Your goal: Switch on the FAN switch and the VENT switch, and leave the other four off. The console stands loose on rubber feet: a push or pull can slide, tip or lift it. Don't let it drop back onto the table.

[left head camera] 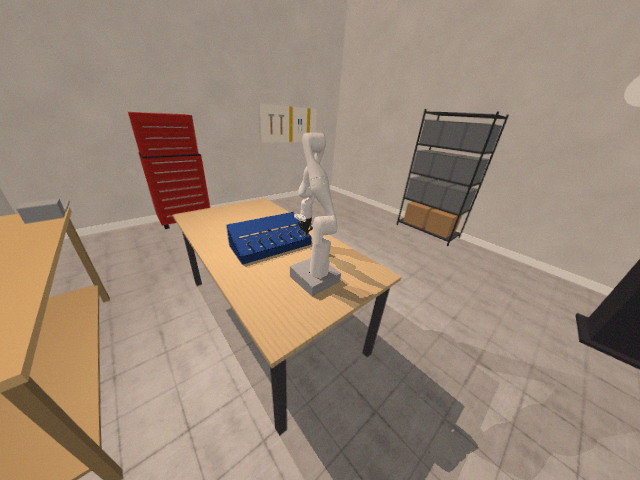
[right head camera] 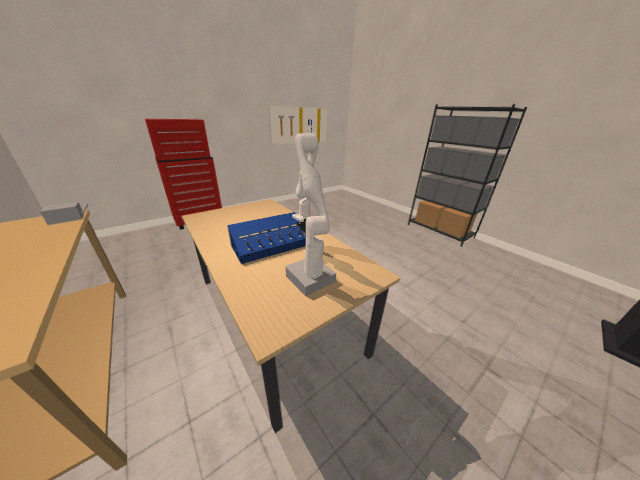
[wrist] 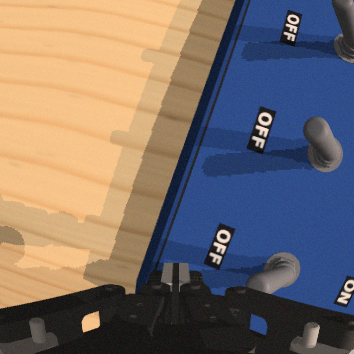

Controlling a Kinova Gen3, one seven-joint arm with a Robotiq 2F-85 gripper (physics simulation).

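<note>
The blue console lies on the table with six grey levers in a row. In the wrist view, the nearest lever, seemingly FAN by its place at the row's end, leans down-left in the picture, with an OFF label above left and an ON label at the right edge. Its name strip is out of view. The neighbouring lever and a third lever point upward in the picture. VENT cannot be identified. My gripper is shut and empty, near the front edge, left of the nearest lever. Contact cannot be told.
The wooden table carries the console and the arm's grey base. A workbench stands at the left. The red cabinet and shelf rack stand behind.
</note>
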